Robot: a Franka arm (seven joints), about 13 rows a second.
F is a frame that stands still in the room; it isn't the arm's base.
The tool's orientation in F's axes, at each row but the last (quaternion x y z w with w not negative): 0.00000, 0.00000, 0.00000, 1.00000; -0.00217, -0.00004, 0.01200, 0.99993; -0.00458, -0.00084, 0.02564, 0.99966; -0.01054, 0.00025, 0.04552, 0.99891; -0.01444, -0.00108, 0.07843, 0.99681; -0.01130, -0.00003, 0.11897, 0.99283
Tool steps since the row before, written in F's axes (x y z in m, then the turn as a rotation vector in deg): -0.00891, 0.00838, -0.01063, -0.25, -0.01, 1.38; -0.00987, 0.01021, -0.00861, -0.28, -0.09, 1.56; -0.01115, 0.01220, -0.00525, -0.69, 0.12, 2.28; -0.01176, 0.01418, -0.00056, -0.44, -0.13, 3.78; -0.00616, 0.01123, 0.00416, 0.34, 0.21, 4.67; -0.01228, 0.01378, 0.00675, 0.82, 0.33, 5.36
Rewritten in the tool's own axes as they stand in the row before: -0.00891, 0.00838, -0.01063, -0.25, -0.01, 1.38; -0.00962, 0.01048, -0.00856, -0.28, -0.09, 1.56; -0.01052, 0.01280, -0.00512, -0.68, 0.13, 2.28; -0.01042, 0.01520, -0.00026, -0.46, -0.17, 3.78; -0.00433, 0.01193, 0.00451, 0.37, 0.02, 4.67; -0.00869, 0.01614, 0.00709, 0.86, 0.01, 5.36
